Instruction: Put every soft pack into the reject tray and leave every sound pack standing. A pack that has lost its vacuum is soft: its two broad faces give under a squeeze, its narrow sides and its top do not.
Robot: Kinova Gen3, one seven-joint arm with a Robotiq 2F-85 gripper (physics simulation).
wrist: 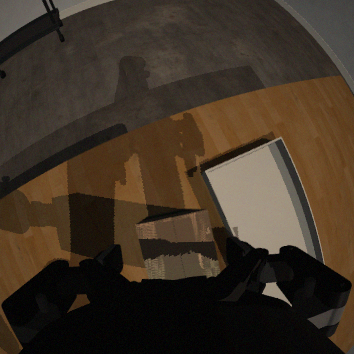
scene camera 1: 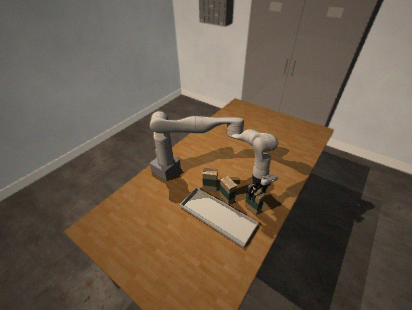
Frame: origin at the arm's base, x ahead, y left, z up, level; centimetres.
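Seen in the pictures: gripper, fingertip midpoint: (wrist: 173,253) (scene camera 1: 257,196); arm's base at its link origin: (scene camera 1: 166,161).
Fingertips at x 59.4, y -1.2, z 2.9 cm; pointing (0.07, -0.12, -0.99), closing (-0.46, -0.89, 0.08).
Note:
Pixels of each thing's middle, then the offset from my fingertips to it. Level surfaces: height alone.
- left pack at the middle of its body: (scene camera 1: 209,178) dz -2.1, dx -28.1, dy +0.4 cm
- middle pack at the middle of its body: (scene camera 1: 226,184) dz +1.9, dx -16.6, dy -2.0 cm
- right pack at the middle of its body: (scene camera 1: 253,201) dz -4.1, dx -1.3, dy -1.1 cm
- reject tray at the middle of its body: (wrist: 288,264) (scene camera 1: 217,214) dz -10.1, dx -15.9, dy -13.6 cm
- wooden table at its surface level: dz -11.2 cm
Three brown and green packs stand upright in scene camera 1: the left pack (scene camera 1: 210,179), the middle pack (scene camera 1: 228,189) and the right pack (scene camera 1: 254,204). The reject tray (scene camera 1: 220,218) (wrist: 260,200) is long, shallow and pale, and it is empty where it shows. My gripper (scene camera 1: 257,192) (wrist: 173,253) is open at the top of the right pack, which also shows in the wrist view (wrist: 176,232) between the two spread fingers, with a gap on each side. The gripper partly hides this pack. Its lower part is hidden in the wrist view.
The wooden table (scene camera 1: 165,235) (wrist: 320,130) carries the packs, the tray and the arm's grey base (scene camera 1: 165,168). The tray lies on the near side of the packs, close to them. The right pack stands nearest the table's right edge. A small dark patch behind the middle pack is unclear.

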